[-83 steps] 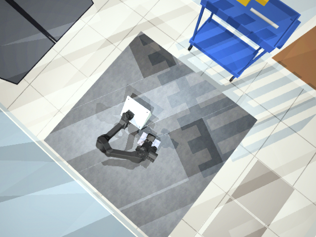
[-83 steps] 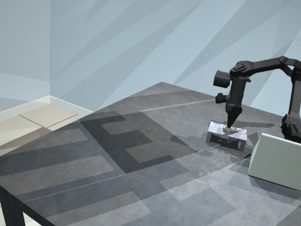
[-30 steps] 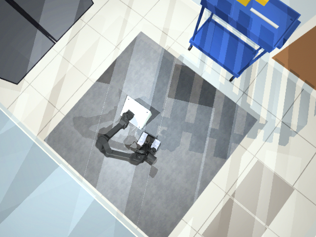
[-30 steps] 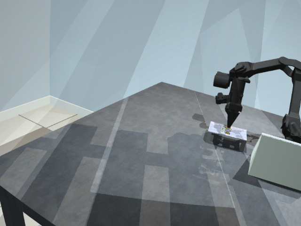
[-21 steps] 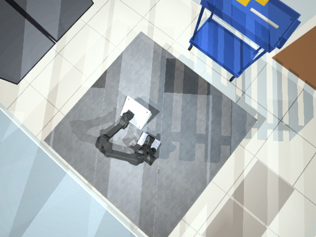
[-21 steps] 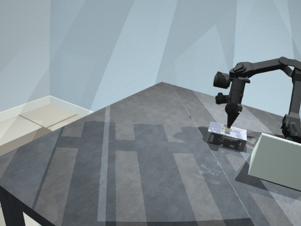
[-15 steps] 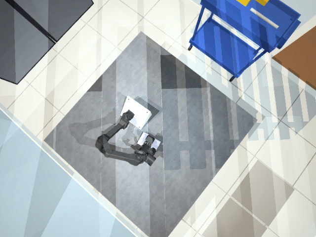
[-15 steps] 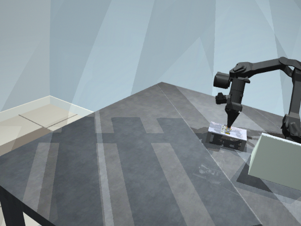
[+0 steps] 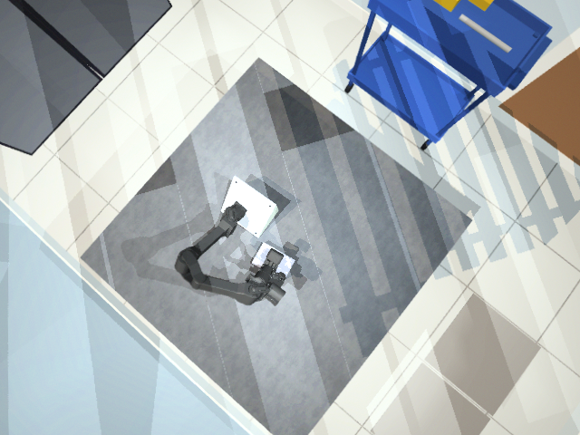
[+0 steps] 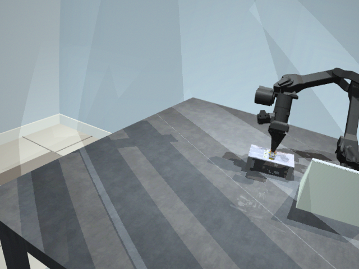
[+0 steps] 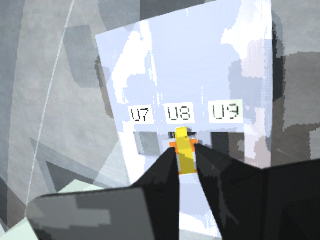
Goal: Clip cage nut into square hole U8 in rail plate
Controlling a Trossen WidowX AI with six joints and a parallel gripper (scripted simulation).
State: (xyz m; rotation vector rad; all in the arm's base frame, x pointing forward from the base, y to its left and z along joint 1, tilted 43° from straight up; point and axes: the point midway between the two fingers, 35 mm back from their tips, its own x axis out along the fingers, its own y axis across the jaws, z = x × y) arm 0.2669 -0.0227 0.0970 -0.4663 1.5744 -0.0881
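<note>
The cage nut lies 1 cm below my gripper tip.
</note>
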